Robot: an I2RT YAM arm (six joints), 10 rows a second.
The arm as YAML. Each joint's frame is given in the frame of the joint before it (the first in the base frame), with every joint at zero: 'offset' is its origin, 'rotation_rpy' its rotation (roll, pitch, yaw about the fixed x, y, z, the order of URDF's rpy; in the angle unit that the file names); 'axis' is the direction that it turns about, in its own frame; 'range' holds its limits. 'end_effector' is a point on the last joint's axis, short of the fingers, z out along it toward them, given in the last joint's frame.
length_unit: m
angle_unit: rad
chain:
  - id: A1
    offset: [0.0, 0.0, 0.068]
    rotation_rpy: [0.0, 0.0, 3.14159]
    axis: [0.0, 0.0, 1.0]
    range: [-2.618, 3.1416]
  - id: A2
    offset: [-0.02, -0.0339, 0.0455]
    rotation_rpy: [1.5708, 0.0, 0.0]
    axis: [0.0, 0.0, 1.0]
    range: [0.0, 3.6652]
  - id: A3
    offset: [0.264, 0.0, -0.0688]
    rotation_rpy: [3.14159, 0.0, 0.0]
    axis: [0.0, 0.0, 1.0]
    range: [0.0, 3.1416]
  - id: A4
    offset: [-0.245, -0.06, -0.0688]
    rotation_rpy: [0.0, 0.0, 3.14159]
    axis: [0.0, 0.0, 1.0]
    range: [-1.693, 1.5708]
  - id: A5
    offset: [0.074, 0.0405, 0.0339]
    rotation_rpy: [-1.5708, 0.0, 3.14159]
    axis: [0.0, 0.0, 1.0]
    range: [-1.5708, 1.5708]
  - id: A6
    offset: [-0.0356, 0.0, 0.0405]
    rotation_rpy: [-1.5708, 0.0, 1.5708]
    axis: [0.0, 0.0, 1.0]
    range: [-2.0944, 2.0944]
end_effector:
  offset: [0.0, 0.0, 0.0]
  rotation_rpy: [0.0, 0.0, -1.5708]
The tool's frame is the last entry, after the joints.
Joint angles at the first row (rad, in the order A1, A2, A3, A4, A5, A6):
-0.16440, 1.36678, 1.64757, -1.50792, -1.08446, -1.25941
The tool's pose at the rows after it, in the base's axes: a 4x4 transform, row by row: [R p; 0 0 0 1], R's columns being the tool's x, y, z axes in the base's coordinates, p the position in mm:
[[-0.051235 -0.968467 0.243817 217.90], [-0.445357 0.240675 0.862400 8.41], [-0.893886 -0.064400 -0.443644 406.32], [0 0 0 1]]
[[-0.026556 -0.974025 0.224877 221.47], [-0.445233 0.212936 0.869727 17.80], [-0.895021 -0.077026 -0.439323 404.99], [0 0 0 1]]
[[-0.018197 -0.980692 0.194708 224.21], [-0.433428 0.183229 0.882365 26.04], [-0.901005 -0.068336 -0.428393 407.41], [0 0 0 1]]
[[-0.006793 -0.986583 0.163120 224.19], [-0.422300 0.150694 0.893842 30.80], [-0.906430 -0.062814 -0.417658 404.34], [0 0 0 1]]
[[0.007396 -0.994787 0.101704 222.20], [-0.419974 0.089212 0.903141 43.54], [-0.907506 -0.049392 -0.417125 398.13], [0 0 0 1]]
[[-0.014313 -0.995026 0.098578 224.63], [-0.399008 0.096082 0.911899 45.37], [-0.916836 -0.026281 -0.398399 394.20], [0 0 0 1]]
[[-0.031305 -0.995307 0.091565 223.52], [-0.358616 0.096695 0.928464 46.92], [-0.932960 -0.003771 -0.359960 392.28], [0 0 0 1]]
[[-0.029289 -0.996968 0.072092 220.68], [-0.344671 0.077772 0.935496 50.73], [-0.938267 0.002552 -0.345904 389.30], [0 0 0 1]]
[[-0.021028 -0.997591 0.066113 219.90], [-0.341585 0.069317 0.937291 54.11], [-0.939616 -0.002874 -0.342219 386.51], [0 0 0 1]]
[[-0.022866 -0.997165 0.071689 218.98], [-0.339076 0.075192 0.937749 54.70], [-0.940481 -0.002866 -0.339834 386.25], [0 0 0 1]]
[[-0.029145 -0.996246 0.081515 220.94], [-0.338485 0.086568 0.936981 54.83], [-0.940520 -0.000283 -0.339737 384.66], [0 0 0 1]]
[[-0.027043 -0.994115 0.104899 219.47], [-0.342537 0.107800 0.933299 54.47], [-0.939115 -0.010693 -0.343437 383.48], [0 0 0 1]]
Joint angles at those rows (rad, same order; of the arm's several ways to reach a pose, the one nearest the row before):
-0.10615, 1.36069, 1.61844, -1.50034, -1.08303, -1.27480
-0.06158, 1.35760, 1.60456, -1.44673, -1.07993, -1.24119
-0.02472, 1.36985, 1.62142, -1.43890, -1.09062, -1.21959
-0.00467, 1.37290, 1.61069, -1.44498, -1.10753, -1.23780
0.05205, 1.36984, 1.58314, -1.44198, -1.11210, -1.24710
0.05830, 1.36526, 1.55707, -1.39914, -1.13046, -1.20142
0.06287, 1.34840, 1.52636, -1.35461, -1.17033, -1.15062
0.07973, 1.33462, 1.50034, -1.33624, -1.18576, -1.13979
0.09506, 1.32235, 1.47572, -1.29944, -1.18577, -1.11987
0.09817, 1.31157, 1.46343, -1.27482, -1.18423, -1.09539
0.09817, 1.30850, 1.45119, -1.24262, -1.17968, -1.06776
0.09816, 1.28556, 1.42366, -1.19063, -1.16435, -1.02658

